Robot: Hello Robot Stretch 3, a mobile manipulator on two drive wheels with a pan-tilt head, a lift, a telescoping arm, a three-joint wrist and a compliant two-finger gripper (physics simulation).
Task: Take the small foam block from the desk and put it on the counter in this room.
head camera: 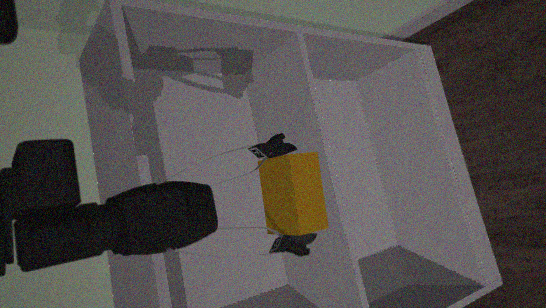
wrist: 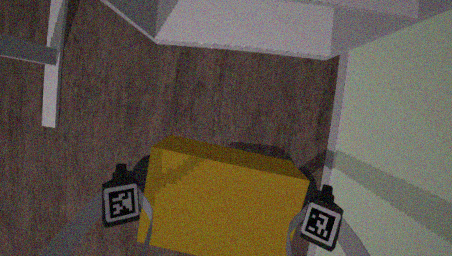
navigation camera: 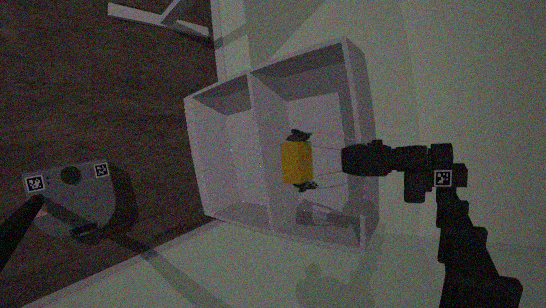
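Seen in the pictures: gripper, fingertip midpoint: [head camera: 302, 191] [wrist: 223, 180] [navigation camera: 290, 161]; robot's base, link origin: [navigation camera: 70, 174].
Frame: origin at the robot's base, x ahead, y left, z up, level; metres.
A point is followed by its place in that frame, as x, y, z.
The foam block, a yellow-orange box [head camera: 305, 192] @(-0.018, -0.386, 0.991) [navigation camera: 297, 162] @(-0.017, -0.386, 1.004) [wrist: 225, 200] @(-0.023, -0.425, 1.008), is held between the two fingertips of my gripper [head camera: 289, 194] @(-0.022, -0.421, 0.965) [navigation camera: 301, 161] @(-0.022, -0.421, 0.965) [wrist: 223, 180] @(-0.022, -0.421, 0.965). One fingertip presses on each end of it. In the head and navigation views the block appears in front of a pale grey open unit [head camera: 452, 150] @(-0.081, -0.718, 0.055) [navigation camera: 366, 110] @(0.092, -0.845, 1.061) [wrist: 245, 25] @(-0.050, -0.806, 0.100) with two compartments, over the larger one beside the divider. I cannot tell how far it is from the unit. No surface is seen touching the block. I cannot tell whether this unit is the counter. The desk cannot be made out.
My base [navigation camera: 95, 192] @(-0.093, -0.084, 0.160) stands on the dark wood floor [head camera: 515, 175] @(0.032, -0.584, 0.000) [navigation camera: 100, 110] @(0.296, -0.188, 0.001) [wrist: 225, 100] @(-0.002, -0.480, 0.000) near the unit. A pale leg-like frame [navigation camera: 135, 14] [wrist: 51, 95] stands on the floor farther off. Pale green walls border the unit. Shadows of my arm fall across the unit and a wall.
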